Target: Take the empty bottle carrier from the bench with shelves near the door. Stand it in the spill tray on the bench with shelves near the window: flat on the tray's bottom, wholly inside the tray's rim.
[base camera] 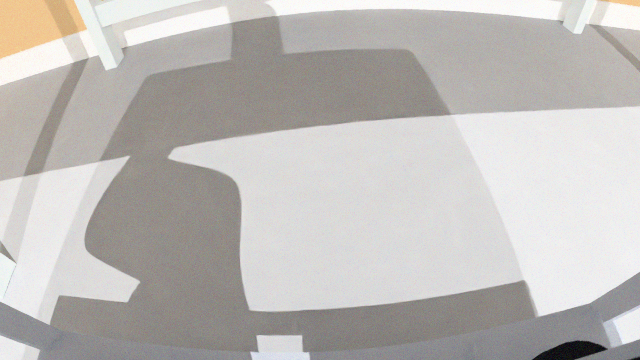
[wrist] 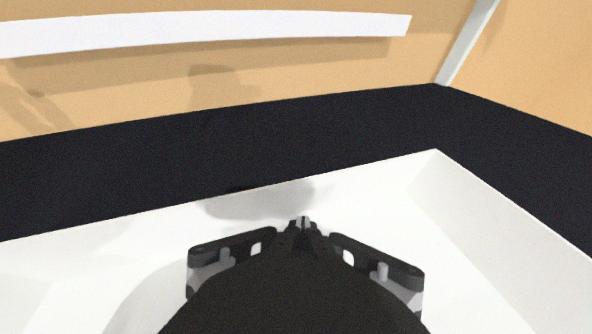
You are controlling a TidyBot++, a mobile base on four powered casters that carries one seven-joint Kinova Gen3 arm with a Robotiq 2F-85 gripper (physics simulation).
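Places are measured from the arm's base along level axes (x right, y ahead, z up), in metres.
Pixels of known places: gripper, fingertip midpoint: (wrist: 302, 224).
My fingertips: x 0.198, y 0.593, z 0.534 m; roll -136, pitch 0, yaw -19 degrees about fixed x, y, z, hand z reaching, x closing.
Note:
Behind a point stands the place of what it marks.
In the wrist view my gripper (wrist: 302, 224) {z 0.534, x 0.198, y 0.593 m} is shut with nothing between the fingers. It hangs over a white spill tray (wrist: 463, 204) {z 0.565, x 0.356, y 0.559 m}, whose sloped right wall and far rim show. The tray lies on the black top of a bench (wrist: 214, 151) {z 0.518, x 0.079, y 0.775 m}. The gripper's shadow falls on the tray's bottom near the far rim.
A white shelf board (wrist: 233, 25) {z 0.691, x 0.150, y 0.948 m} runs above the bench against the tan wall, with a pale post (wrist: 464, 39) {z 0.663, x 0.887, y 1.020 m} at the right. The base camera shows grey floor with shadows and two white bench legs (base camera: 102, 35) {z -0.294, x -0.536, y 0.844 m} (base camera: 575, 17) {z -0.346, x 0.846, y 0.969 m} at the top.

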